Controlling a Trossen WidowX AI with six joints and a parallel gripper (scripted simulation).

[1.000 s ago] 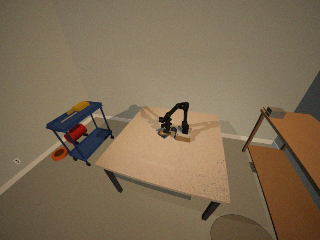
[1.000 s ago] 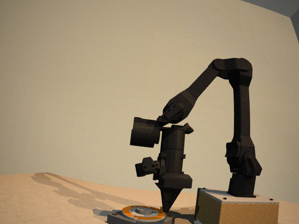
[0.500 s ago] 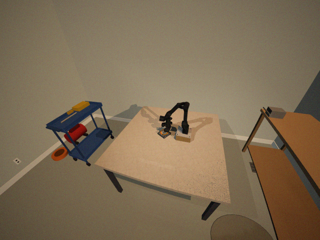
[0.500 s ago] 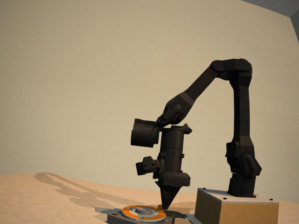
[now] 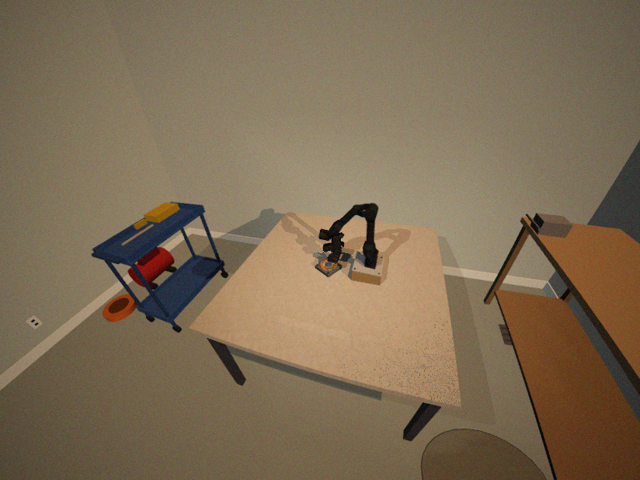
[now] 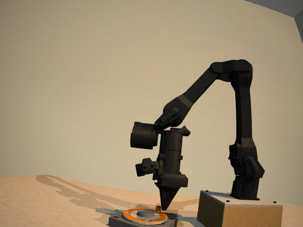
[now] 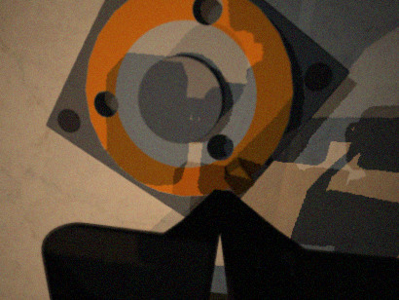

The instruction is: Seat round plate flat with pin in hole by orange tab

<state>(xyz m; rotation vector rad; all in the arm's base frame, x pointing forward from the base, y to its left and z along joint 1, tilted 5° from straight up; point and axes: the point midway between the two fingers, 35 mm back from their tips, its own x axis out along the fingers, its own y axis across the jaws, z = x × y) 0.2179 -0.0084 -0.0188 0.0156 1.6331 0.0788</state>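
The square grey base is 4 cm ahead of my gripper tip, 3 cm to the left of it and 2 cm below it.
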